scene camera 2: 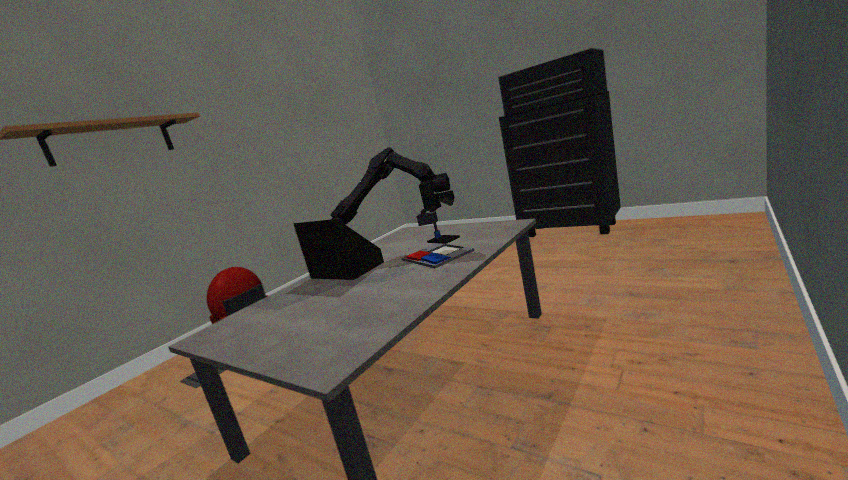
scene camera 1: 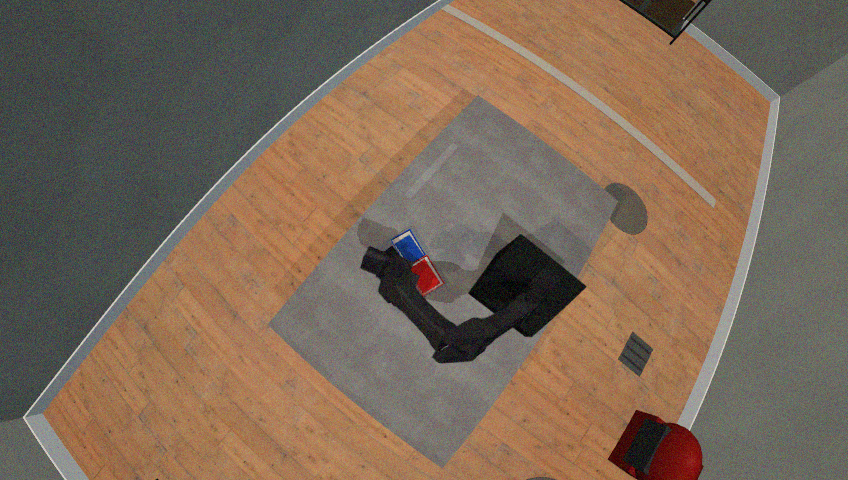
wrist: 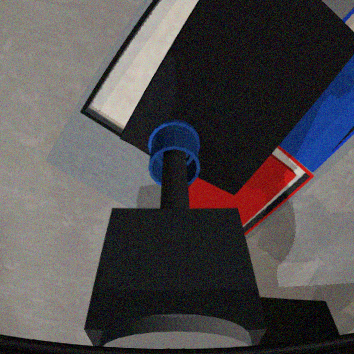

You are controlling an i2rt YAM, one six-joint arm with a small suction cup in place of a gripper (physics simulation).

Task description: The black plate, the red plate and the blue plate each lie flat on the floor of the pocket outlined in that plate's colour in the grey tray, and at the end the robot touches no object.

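Seen in the pictures: hand, tool point: [scene camera 2: 438, 239] [wrist: 174, 133]; arm's base, link origin: [scene camera 2: 333, 235] [scene camera 1: 533, 291].
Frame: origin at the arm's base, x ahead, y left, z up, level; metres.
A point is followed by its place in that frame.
Observation:
My suction cup [scene camera 2: 437, 234] [wrist: 174, 155] @[x 0.392, y 0.230, z -0.111 m] is shut on the black plate [scene camera 2: 449, 239] @[x 0.481, y 0.179, z -0.099 m] [wrist: 240, 90] @[x 0.431, y 0.205, z -0.100 m], held roughly level above the grey tray [wrist: 95, 160] @[x 0.330, y 0.279, z -0.158 m]. In the wrist view the plate covers part of the black-outlined pocket [wrist: 155, 55] @[x 0.424, y 0.251, z -0.165 m], whose pale floor shows along one side; plate and pocket edges run nearly parallel. The red plate [scene camera 1: 427, 277] @[x 0.314, y 0.154, z -0.155 m] [scene camera 2: 417, 255] @[x 0.321, y 0.148, z -0.155 m] [wrist: 215, 197] @[x 0.322, y 0.169, z -0.155 m] lies in the red-outlined pocket. The blue plate [scene camera 1: 407, 247] @[x 0.441, y 0.112, z -0.151 m] [scene camera 2: 436, 258] @[x 0.451, y 0.103, z -0.153 m] [wrist: 327, 120] @[x 0.421, y 0.110, z -0.150 m] lies in the blue-outlined pocket, partly hidden in the wrist view. In scene camera 1 the arm hides the cup and black plate.
The tray lies on the grey table [scene camera 1: 333, 321] @[x 0.479, y 0.496, z -0.169 m] [scene camera 2: 309, 333] @[x 0.352, y -0.485, z -0.169 m]. A black angular block [scene camera 1: 505, 273] @[x 0.114, y 0.008, z -0.007 m] [scene camera 2: 333, 252] @[x 0.085, y -0.093, z -0.046 m] stands at the arm's base. A red rounded object [scene camera 1: 678, 449] [scene camera 2: 233, 288] is beyond the table edge. A dark drawer cabinet [scene camera 2: 550, 136] stands behind the table.

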